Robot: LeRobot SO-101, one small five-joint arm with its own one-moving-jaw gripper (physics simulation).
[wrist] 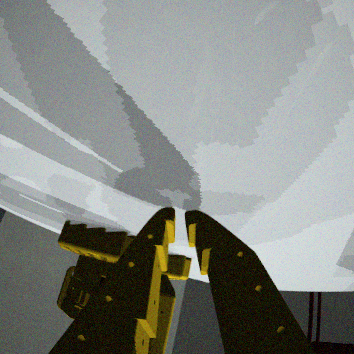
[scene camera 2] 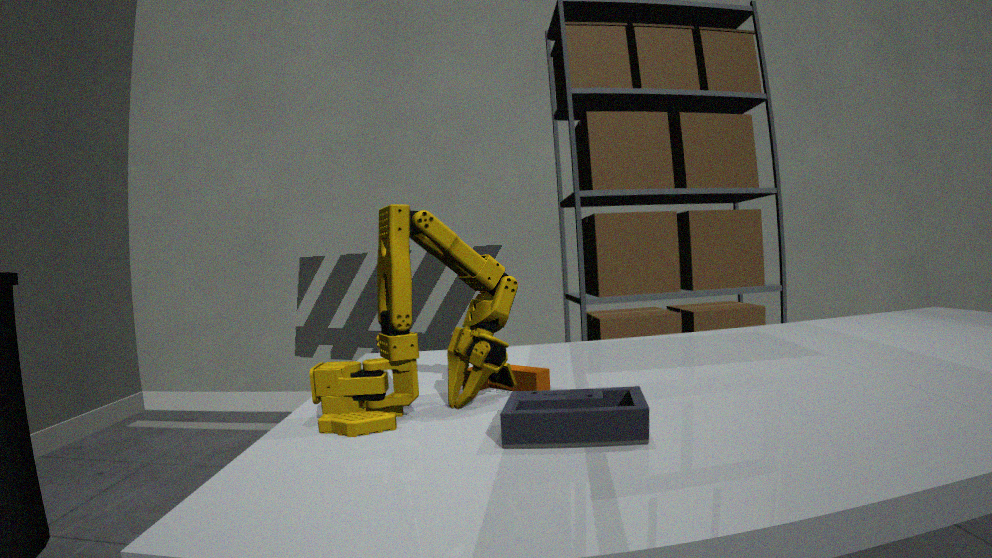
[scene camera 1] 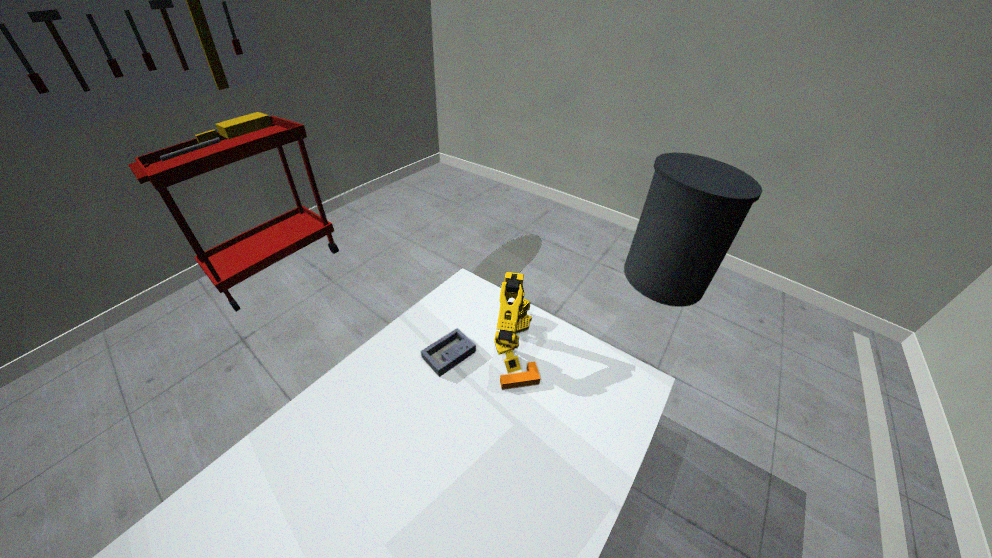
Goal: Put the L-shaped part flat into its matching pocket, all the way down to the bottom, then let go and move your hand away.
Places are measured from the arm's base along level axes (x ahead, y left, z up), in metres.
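Where they show: hand, tool point: [wrist: 174, 220] [scene camera 2: 454, 404] [scene camera 1: 508, 348]; arm's base, link origin: [scene camera 2: 378, 422].
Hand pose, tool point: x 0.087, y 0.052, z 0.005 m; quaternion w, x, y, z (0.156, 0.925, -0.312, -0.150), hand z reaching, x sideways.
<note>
Things, the pixels of their top centre, and the offset from my tool point. Level surfaces: height alone.
- orange L-shaped part, top centre: [scene camera 2: 504, 369] [scene camera 1: 519, 372] dy +0.083, dx +0.068, dz +0.025 m
- dark grey pocket block, top centre: [scene camera 2: 575, 398] [scene camera 1: 448, 347] dy -0.131, dx +0.130, dz +0.032 m
- white table, surface height: dz -0.005 m
The orange L-shaped part [scene camera 1: 520, 379] [scene camera 2: 532, 378] lies flat on the white table, outside the pocket. In scene camera 2 it is partly hidden behind the gripper. The dark grey pocket block [scene camera 1: 457, 360] [scene camera 2: 575, 428] sits apart from it, left of the arm in scene camera 1; its recess holds no orange part. My gripper [scene camera 2: 455, 404] [wrist: 180, 212] is shut on nothing, its two jaw tips close together and pointing down, low over the table between the arm's base and the part. The wrist view does not show the part or the block.
The white table [scene camera 1: 346, 451] [scene camera 2: 763, 430] carries the arm near one corner. A red cart [scene camera 1: 228, 154] and a dark bin [scene camera 1: 683, 242] stand on the floor beyond the table. A shelf rack [scene camera 2: 659, 13] with cardboard boxes stands behind the table.
</note>
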